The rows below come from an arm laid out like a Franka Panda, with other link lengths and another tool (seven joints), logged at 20 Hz.
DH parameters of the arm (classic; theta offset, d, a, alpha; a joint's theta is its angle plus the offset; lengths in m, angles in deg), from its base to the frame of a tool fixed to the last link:
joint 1: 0 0.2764 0 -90
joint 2: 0 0 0 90
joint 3: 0 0.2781 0.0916 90
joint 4: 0 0 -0.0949 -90
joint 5: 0 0.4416 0 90
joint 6: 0 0 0.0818 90
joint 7: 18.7 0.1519 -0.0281 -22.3
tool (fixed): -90 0.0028 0 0
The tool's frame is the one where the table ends.
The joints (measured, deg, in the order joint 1, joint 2, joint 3, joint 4, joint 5, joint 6, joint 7), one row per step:
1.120, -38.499, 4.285, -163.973, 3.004, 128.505, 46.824
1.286, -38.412, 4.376, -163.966, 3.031, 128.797, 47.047
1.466, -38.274, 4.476, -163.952, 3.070, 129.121, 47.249
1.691, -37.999, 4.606, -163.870, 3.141, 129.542, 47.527
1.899, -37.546, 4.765, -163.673, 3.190, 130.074, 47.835
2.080, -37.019, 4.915, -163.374, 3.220, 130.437, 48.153
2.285, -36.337, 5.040, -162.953, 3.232, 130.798, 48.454
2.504, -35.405, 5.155, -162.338, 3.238, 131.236, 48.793
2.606, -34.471, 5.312, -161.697, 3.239, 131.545, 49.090
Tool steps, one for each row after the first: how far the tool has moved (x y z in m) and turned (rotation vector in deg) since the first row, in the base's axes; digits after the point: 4 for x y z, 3 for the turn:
0.0006, 0.0017, -0.0002, -0.009, -0.212, 0.000
0.0012, 0.0035, -0.0006, -0.013, -0.412, 0.037
0.0023, 0.0060, -0.0012, 0.006, -0.638, 0.051
0.0041, 0.0086, -0.0020, 0.007, -0.913, 0.061
0.0060, 0.0110, -0.0026, -0.001, -1.048, 0.044
0.0085, 0.0136, -0.0032, 0.002, -1.147, 0.066
0.0120, 0.0166, -0.0039, 0.030, -1.265, 0.071
0.0153, 0.0189, -0.0047, 0.024, -1.280, 0.041

